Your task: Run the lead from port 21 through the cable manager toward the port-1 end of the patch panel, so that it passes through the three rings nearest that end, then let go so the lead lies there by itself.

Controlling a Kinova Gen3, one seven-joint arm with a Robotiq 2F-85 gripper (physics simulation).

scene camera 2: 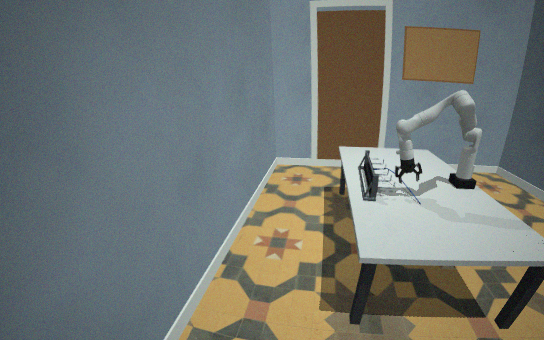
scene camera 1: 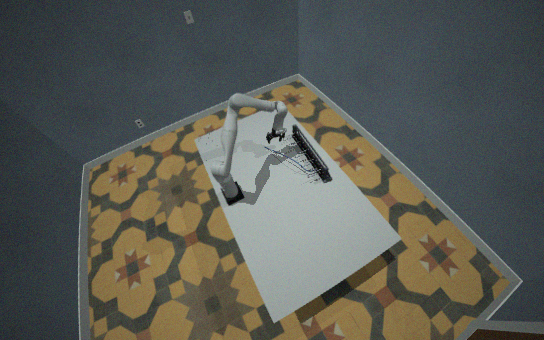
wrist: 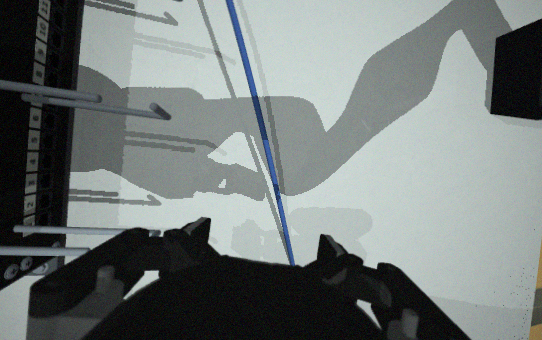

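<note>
The blue lead [scene camera 1: 295,160] [scene camera 2: 411,191] [wrist: 265,138] runs slantwise in front of the black patch panel [scene camera 1: 312,156] [scene camera 2: 369,175]. In the wrist view it passes to the right of the cable manager's grey ring rods [wrist: 125,110], outside them, then goes out of sight at the gripper's body. My gripper [scene camera 1: 276,138] [scene camera 2: 409,177] [wrist: 264,238] is open above the table, with the lead showing between its fingertips in the wrist view; I cannot tell their height difference. The port-1 label [wrist: 29,225] is at lower left, beside another grey ring rod [wrist: 100,230]. The lead's plug at port 21 is not clear.
The white table [scene camera 1: 320,240] [scene camera 2: 440,240] carries the panel near one long edge and the arm's black base [scene camera 1: 232,194] [scene camera 2: 462,181] [wrist: 517,75] near the opposite edge. The left finger is close to the port-1 ring rods in the wrist view. Arm and ring shadows fall across the table.
</note>
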